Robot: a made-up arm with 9 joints. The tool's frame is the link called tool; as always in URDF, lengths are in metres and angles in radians.
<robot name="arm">
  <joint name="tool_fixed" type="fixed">
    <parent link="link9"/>
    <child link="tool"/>
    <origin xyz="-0.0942 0.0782 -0.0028" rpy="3.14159 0 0"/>
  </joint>
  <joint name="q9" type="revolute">
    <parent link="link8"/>
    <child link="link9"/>
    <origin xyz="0.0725 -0.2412 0.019" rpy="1.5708 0 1.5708"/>
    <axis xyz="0 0 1"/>
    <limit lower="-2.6" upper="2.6"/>
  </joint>
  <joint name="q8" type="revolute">
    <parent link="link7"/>
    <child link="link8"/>
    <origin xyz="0.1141 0.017 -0.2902" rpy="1.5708 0 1.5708"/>
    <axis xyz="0 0 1"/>
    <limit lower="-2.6" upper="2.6"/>
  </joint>
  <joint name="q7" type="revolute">
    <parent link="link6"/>
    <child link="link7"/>
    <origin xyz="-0.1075 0.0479 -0.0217" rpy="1.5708 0 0"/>
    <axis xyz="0 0 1"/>
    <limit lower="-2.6" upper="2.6"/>
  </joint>
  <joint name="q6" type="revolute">
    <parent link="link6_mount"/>
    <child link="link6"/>
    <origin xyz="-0.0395 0.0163 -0.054" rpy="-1.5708 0 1.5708"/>
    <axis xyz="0 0 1"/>
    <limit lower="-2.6" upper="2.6"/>
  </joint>
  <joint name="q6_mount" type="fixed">
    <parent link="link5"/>
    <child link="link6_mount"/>
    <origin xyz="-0.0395 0.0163 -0.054" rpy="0 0 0"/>
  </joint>
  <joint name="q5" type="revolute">
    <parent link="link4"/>
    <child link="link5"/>
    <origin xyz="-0.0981 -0.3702 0.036" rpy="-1.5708 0 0"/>
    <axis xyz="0 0 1"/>
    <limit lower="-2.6" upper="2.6"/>
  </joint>
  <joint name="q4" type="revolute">
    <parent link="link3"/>
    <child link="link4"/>
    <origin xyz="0.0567 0.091 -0.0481" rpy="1.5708 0 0"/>
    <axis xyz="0 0 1"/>
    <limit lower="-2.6" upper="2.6"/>
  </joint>
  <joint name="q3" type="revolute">
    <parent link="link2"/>
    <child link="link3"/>
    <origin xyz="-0.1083 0.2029 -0.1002" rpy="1.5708 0 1.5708"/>
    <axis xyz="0 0 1"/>
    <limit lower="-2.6" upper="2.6"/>
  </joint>
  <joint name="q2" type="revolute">
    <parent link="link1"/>
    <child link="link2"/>
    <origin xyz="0.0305 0.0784 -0.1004" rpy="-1.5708 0 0"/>
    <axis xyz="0 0 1"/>
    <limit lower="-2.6" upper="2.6"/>
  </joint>
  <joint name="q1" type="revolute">
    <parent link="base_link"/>
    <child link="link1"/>
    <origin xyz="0 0 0.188" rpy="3.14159 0 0"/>
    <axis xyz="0 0 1"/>
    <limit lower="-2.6" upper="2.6"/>
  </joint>
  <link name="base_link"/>
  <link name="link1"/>
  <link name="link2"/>
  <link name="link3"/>
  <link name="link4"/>
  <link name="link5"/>
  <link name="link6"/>
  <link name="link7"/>
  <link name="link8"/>
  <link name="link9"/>
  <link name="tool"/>
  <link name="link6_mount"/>
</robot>
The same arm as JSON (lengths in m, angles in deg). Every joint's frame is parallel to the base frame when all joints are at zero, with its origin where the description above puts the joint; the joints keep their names.
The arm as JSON. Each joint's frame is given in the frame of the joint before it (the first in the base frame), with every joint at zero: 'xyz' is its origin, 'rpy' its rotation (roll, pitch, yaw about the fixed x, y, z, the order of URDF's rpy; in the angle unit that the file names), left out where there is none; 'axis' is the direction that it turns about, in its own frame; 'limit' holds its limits. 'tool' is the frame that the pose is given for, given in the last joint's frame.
{"units": {"length": "m", "angle": "deg"}, "joints": [{"name": "q1", "type": "revolute", "origin": {"xyz": [0.0, 0.0, 0.188]}, "axis": "-z", "limit": {"lower": -148.97, "upper": 148.97}}, {"name": "q2", "type": "revolute", "origin": {"xyz": [0.0305, -0.0784, 0.1004]}, "axis": "-y", "limit": {"lower": -148.97, "upper": 148.97}}, {"name": "q3", "type": "revolute", "origin": {"xyz": [-0.1083, 0.1002, 0.2029]}, "axis": "+x", "limit": {"lower": -148.97, "upper": 148.97}}, {"name": "q4", "type": "revolute", "origin": {"xyz": [-0.0481, -0.091, 0.0567]}, "axis": "+y", "limit": {"lower": -148.97, "upper": 148.97}}, {"name": "q5", "type": "revolute", "origin": {"xyz": [-0.3702, 0.036, -0.0981]}, "axis": "+x", "limit": {"lower": -148.97, "upper": 148.97}}, {"name": "q6", "type": "revolute", "origin": {"xyz": [-0.108, -0.0326, -0.079]}, "axis": "-z", "limit": {"lower": -148.97, "upper": 148.97}}, {"name": "q7", "type": "revolute", "origin": {"xyz": [-0.0479, 0.1075, 0.0217]}, "axis": "+x", "limit": {"lower": -148.97, "upper": 148.97}}, {"name": "q8", "type": "revolute", "origin": {"xyz": [-0.2902, -0.1141, -0.017]}, "axis": "-y", "limit": {"lower": -148.97, "upper": 148.97}}, {"name": "q9", "type": "revolute", "origin": {"xyz": [-0.2412, -0.019, -0.0725]}, "axis": "-z", "limit": {"lower": -148.97, "upper": 148.97}}], "tool": {"origin": {"xyz": [-0.0942, -0.0782, 0.0028], "rpy": [0.0, 0.0, 0.0]}}}
